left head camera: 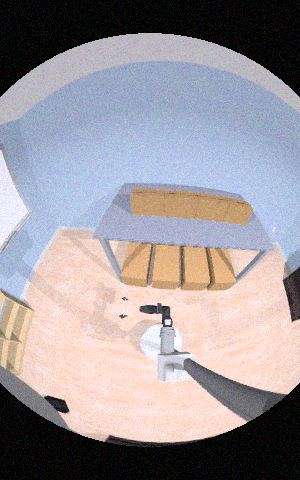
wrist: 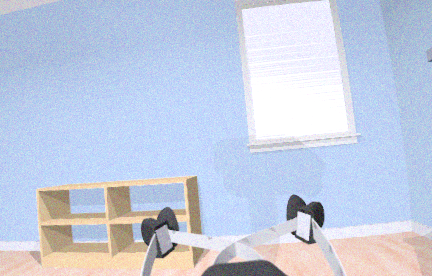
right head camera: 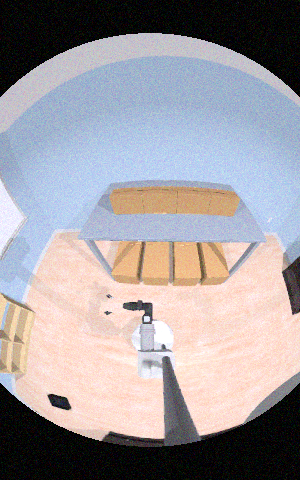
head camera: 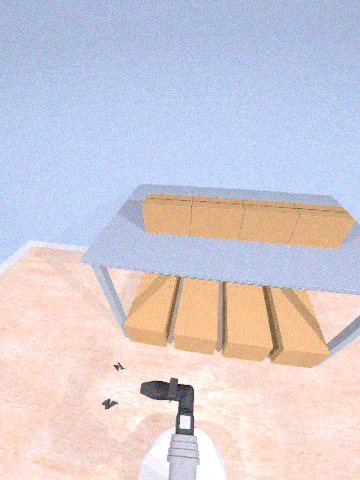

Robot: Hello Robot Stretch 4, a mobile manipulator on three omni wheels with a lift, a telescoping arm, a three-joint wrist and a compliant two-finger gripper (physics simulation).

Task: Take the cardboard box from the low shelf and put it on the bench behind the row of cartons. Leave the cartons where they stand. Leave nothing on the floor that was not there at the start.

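Places are measured from the robot's base along level axes (x ahead, y left, z up), in metres.
Pixels of known places: gripper, fingertip midpoint: [left head camera: 119, 306] [wrist: 231, 217] [right head camera: 104, 303] [head camera: 107, 383].
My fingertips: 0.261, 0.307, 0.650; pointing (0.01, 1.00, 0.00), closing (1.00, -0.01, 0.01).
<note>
Ahead of a thing's pixels: the offset from my fingertips to its middle, as dx, dy, dz. "spot": to the spot under its first point. Level surfaces: height alone.
My gripper [head camera: 114, 385] [left head camera: 124, 307] [right head camera: 108, 304] [wrist: 231, 217] is open, with nothing between its fingertips. It is low in front of the bench @(dz +0.236) [head camera: 200, 255] [left head camera: 175, 232] [right head camera: 170, 227], pointing left. A row of several cartons @(+0.693, -0.425, +0.326) [head camera: 217, 218] [left head camera: 180, 205] [right head camera: 160, 201] stands side by side on the bench top, towards the back. A thin dark line runs along their tops; I cannot tell whether it is a seam or a gap. The low wooden shelf [right head camera: 21, 357] [wrist: 192, 215] is at the left; no box shows in its compartments in the wrist view. The strip behind the cartons is partly hidden.
Several long brown boxes @(spot: +0.583, -0.360, -0.408) [head camera: 197, 310] [left head camera: 166, 265] [right head camera: 156, 262] lie on the floor under the bench, between its legs. A flat black object [left head camera: 57, 404] [right head camera: 59, 401] is on the floor at lower left. A dark object [left head camera: 292, 295] [right head camera: 292, 285] stands at the right. A window [wrist: 300, 75] is in the wall.
</note>
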